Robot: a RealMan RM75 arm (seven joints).
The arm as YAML. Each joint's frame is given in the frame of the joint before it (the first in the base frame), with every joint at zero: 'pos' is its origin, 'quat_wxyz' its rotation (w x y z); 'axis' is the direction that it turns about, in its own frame. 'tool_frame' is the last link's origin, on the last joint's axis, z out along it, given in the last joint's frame.
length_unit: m
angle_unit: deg
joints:
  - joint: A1
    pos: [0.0, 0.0, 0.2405]
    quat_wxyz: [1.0, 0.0, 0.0, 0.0]
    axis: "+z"
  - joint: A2
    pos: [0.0, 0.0, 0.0]
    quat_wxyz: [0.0, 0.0, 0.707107, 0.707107]
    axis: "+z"
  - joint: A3
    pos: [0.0, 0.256, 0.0]
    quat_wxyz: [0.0, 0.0, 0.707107, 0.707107]
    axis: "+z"
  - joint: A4
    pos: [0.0, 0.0, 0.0]
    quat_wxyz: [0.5, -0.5, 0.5, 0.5]
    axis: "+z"
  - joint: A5
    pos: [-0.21, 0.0, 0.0]
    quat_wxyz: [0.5, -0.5, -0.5, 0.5]
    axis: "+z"
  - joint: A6
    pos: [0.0, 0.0, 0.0]
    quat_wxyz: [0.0, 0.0, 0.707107, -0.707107]
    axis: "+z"
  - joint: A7
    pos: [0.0, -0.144, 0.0]
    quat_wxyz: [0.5, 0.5, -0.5, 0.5]
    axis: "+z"
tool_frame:
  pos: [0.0, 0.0, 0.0]
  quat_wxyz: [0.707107, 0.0, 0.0, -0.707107]
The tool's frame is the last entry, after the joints.
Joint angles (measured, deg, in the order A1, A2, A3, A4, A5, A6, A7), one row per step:
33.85, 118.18, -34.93, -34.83, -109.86, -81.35, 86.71
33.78, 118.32, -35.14, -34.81, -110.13, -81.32, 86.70
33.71, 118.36, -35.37, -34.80, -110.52, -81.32, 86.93
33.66, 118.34, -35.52, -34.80, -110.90, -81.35, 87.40
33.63, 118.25, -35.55, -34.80, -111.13, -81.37, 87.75
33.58, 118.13, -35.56, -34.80, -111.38, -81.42, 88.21
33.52, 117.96, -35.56, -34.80, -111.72, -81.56, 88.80
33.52, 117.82, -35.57, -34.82, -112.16, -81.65, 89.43
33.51, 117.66, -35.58, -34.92, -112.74, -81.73, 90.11
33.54, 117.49, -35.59, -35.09, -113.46, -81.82, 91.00
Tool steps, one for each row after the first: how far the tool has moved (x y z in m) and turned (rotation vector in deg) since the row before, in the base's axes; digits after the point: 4 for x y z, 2 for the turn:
0.0003, -0.0011, -0.0020, -0.39, -0.21, 0.00
0.0007, -0.0010, -0.0015, -0.52, -0.27, -0.15
0.0008, -0.0008, -0.0008, -0.53, -0.14, -0.33
0.0008, -0.0003, 0.0002, -0.26, -0.09, -0.28
0.0010, -0.0003, 0.0005, -0.30, -0.05, -0.38
0.0013, -0.0006, 0.0007, -0.43, -0.05, -0.44
0.0010, -0.0003, 0.0004, -0.48, -0.13, -0.44
0.0013, -0.0003, 0.0006, -0.50, -0.28, -0.46
0.0012, -0.0002, 0.0007, -0.61, -0.34, -0.56

